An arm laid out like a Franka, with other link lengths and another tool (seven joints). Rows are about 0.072 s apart.
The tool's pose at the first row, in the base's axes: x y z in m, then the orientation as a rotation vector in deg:
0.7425, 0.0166, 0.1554, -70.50, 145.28, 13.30
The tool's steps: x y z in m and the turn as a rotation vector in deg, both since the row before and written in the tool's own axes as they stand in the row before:
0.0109, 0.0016, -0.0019, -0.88, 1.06, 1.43
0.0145, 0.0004, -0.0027, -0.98, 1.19, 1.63
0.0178, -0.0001, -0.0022, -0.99, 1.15, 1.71
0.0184, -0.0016, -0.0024, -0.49, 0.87, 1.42
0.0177, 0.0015, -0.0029, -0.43, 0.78, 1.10
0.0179, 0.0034, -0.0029, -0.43, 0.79, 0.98
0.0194, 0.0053, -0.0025, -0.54, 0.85, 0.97
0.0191, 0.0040, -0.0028, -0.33, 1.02, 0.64
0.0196, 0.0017, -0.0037, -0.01, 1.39, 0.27
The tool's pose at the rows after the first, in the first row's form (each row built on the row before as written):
0.7345, 0.0090, 0.1534, -69.48, 147.30, 14.18
0.7249, -0.0020, 0.1512, -68.26, 149.57, 15.17
0.7134, -0.0153, 0.1478, -66.88, 151.85, 16.22
0.7022, -0.0299, 0.1447, -65.57, 153.60, 16.69
0.6888, -0.0418, 0.1429, -64.59, 155.05, 17.08
0.6737, -0.0523, 0.1415, -63.76, 156.43, 17.44
0.6561, -0.0622, 0.1399, -62.98, 157.87, 17.93
0.6394, -0.0727, 0.1389, -62.66, 159.21, 18.00
0.6238, -0.0853, 0.1387, -62.93, 160.59, 17.40

